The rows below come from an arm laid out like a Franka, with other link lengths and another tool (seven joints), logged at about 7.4 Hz.
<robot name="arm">
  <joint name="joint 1" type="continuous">
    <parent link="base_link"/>
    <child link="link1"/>
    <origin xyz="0 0 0.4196" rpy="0 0 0"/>
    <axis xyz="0 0 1"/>
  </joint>
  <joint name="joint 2" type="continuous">
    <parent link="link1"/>
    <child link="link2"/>
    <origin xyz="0 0 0" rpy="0 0 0"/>
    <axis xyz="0 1 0"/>
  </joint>
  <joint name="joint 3" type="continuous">
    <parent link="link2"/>
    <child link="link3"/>
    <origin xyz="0 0 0.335" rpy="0 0 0"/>
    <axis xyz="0 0 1"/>
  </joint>
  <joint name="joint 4" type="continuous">
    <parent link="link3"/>
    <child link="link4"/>
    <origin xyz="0.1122 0 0" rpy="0 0 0"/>
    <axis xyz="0 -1 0"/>
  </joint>
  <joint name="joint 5" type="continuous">
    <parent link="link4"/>
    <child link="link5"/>
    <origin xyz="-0.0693 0 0.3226" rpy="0 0 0"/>
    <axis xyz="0 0 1"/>
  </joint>
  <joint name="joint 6" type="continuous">
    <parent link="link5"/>
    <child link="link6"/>
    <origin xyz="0 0 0" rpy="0 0 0"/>
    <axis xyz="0 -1 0"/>
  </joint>
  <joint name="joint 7" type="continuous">
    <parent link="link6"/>
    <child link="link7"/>
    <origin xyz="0.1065 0 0" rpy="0 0 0"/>
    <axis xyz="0 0 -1"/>
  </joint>
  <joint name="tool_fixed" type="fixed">
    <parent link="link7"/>
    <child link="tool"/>
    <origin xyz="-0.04 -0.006 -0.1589" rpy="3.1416 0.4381 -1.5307"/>
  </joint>
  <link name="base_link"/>
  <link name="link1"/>
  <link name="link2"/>
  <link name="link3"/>
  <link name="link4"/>
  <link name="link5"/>
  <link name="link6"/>
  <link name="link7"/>
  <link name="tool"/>
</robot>
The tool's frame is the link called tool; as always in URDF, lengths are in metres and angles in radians. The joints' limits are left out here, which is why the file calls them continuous.
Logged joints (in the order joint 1, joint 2, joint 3, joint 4, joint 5, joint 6, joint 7), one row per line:
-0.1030, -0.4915, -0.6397, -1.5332, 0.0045, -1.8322, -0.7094
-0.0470, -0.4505, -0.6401, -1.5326, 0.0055, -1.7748, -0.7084
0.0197, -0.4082, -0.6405, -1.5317, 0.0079, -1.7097, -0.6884
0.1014, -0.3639, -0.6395, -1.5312, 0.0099, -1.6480, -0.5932
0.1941, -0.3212, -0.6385, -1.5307, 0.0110, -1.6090, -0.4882
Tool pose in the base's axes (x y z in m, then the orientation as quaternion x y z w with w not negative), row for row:
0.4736, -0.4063, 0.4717, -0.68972, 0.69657, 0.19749, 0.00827
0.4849, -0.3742, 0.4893, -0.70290, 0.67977, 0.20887, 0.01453
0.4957, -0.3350, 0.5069, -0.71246, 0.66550, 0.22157, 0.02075
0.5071, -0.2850, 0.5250, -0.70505, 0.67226, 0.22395, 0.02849
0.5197, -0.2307, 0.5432, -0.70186, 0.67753, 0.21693, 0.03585
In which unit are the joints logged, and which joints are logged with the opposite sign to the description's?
The joints are logged in radians. Opposite sign: joint 2, joint 6.
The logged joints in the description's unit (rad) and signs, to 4 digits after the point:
-0.1030, 0.4915, -0.6397, -1.5332, 0.0045, 1.8322, -0.7094
-0.0470, 0.4505, -0.6401, -1.5326, 0.0055, 1.7748, -0.7084
0.0197, 0.4082, -0.6405, -1.5317, 0.0079, 1.7097, -0.6884
0.1014, 0.3639, -0.6395, -1.5312, 0.0099, 1.6480, -0.5932
0.1941, 0.3212, -0.6385, -1.5307, 0.0110, 1.6090, -0.4882

